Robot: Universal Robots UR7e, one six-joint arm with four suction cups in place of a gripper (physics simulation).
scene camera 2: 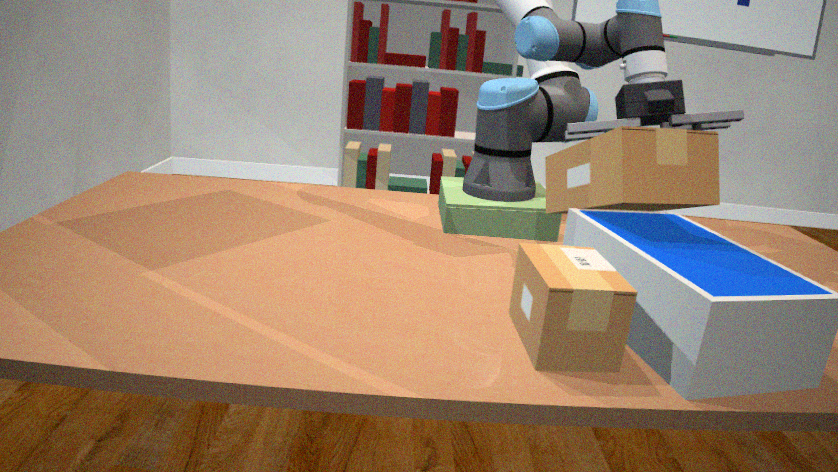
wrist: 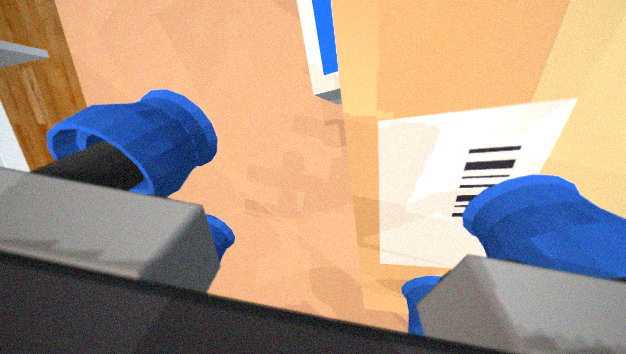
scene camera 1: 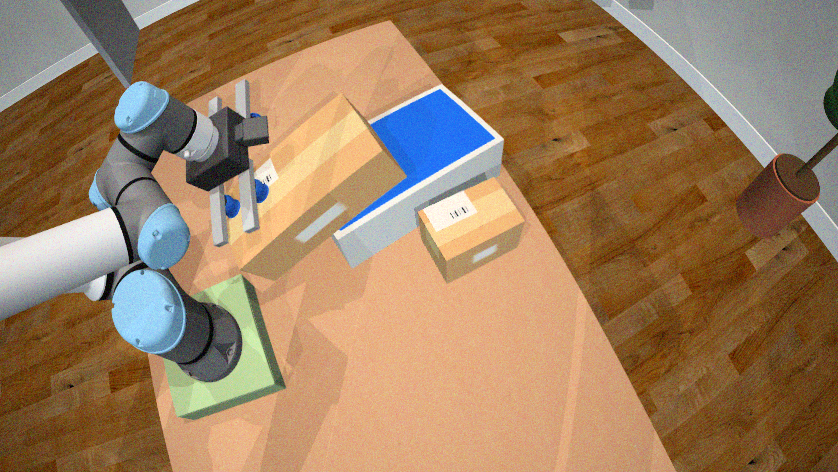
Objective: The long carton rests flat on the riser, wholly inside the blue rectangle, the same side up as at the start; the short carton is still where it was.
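Pixels of known places: hand at its tool point: (wrist: 320,214); arm's base at its link origin: (scene camera 2: 498,192) (scene camera 1: 208,343).
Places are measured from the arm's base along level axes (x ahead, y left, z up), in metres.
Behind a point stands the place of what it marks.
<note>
The long carton (scene camera 1: 328,161) @[x 0.360, y 0.082, z 0.179 m] (scene camera 2: 668,170) @[x 0.451, y 0.106, z 0.150 m] (wrist: 450,60) @[x 0.291, y 0.156, z 0.158 m] hangs from my gripper (scene camera 1: 242,153) @[x 0.232, y 0.205, z 0.133 m] (scene camera 2: 650,121), barcode label up. It looks tilted, with the end over the riser higher. It overhangs the arm-side end of the grey riser (scene camera 1: 381,225) @[x 0.400, y 0.031, z 0.016 m] (scene camera 2: 762,340) @[x 0.672, y 0.136, z 0.006 m] (wrist: 312,50) @[x 0.338, y 0.221, z 0.055 m] and partly covers the blue rectangle (scene camera 1: 442,128) @[x 0.593, y 0.136, z 0.055 m] (scene camera 2: 733,257) @[x 0.531, y 0.181, z 0.055 m] (wrist: 325,40) @[x 0.342, y 0.210, z 0.055 m] in scene camera 1. In the wrist view one blue cup (wrist: 530,220) is at the label; another cup (wrist: 170,135) is beyond the carton's edge. The short carton (scene camera 1: 469,234) @[x 0.513, y -0.075, z 0.038 m] (scene camera 2: 577,310) @[x 0.612, y -0.068, z 0.013 m] stands on the table beside the riser, label up.
The arm's base stands on a green block (scene camera 1: 263,357) @[x 0.097, y -0.074, z -0.004 m] (scene camera 2: 498,219) @[x 0.107, y -0.024, z -0.029 m] near the riser's arm-side end. The brown table (scene camera 1: 469,375) @[x 0.399, y -0.265, z -0.065 m] (scene camera 2: 293,304) @[x 0.446, y -0.388, z -0.065 m] carries the riser and the short carton. A bookshelf (scene camera 2: 343,99) stands behind the table, and a plant pot (scene camera 1: 777,196) stands on the floor.
</note>
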